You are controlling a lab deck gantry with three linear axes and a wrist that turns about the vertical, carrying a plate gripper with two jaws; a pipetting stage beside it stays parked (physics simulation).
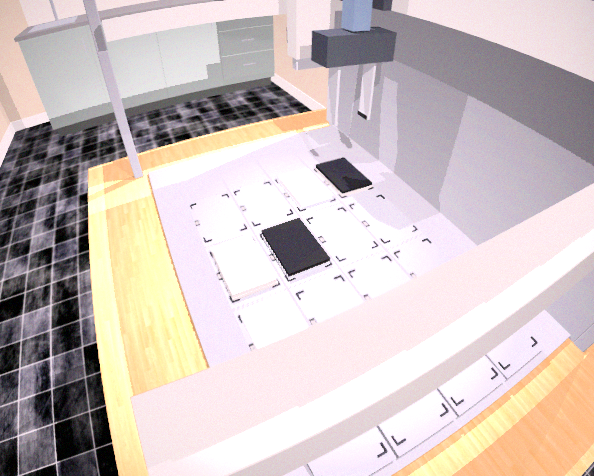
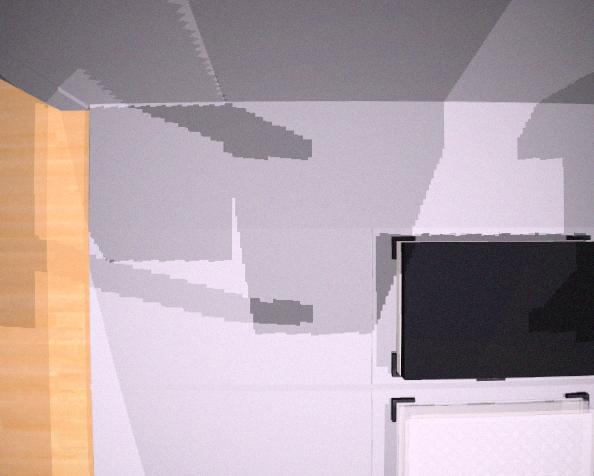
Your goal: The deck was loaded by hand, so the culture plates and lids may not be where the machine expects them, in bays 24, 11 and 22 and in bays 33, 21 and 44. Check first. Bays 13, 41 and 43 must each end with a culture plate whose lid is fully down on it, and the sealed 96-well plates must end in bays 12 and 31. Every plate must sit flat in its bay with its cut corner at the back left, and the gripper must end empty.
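Seen in the pictures: gripper, between the fingertips: [image 1: 348,119]; robot's base, origin of its link: [image 1: 191,206].
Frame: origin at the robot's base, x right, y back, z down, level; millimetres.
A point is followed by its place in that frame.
Note:
My gripper [image 1: 349,119] {x -364, y -64, z -160 mm} is open and empty, raised high over the far right corner of the deck, behind bay 41. A black lid [image 1: 343,175] {x -358, y -73, z -17 mm} [image 2: 490,310] {x -364, y -54, z -17 mm} lies level over bay 41, with a thin pale plate edge beneath it. Another black-topped plate [image 1: 296,246] {x -150, y -237, z -16 mm} stands in bay 22. A white plate [image 1: 245,270] {x -42, y -248, z -14 mm} sits in bay 12. A white plate with faint wells [image 1: 306,187] {x -256, y -75, z -14 mm} [image 2: 500,445] {x -277, y -63, z -14 mm} sits in bay 31. Bays 11 and 21 show their corner marks and no plate. Bay 13 is washed out and partly hidden; I cannot tell its contents.
A wide pale beam [image 1: 350,350] {x 23, y -619, z -400 mm} crosses the front of the deck and hides most of the nearer bays. A grey wall panel [image 1: 425,140] {x -500, y -177, z -137 mm} borders the right side. A thin upright post [image 1: 117,110] {x 106, y 207, z -190 mm} stands at the back left.

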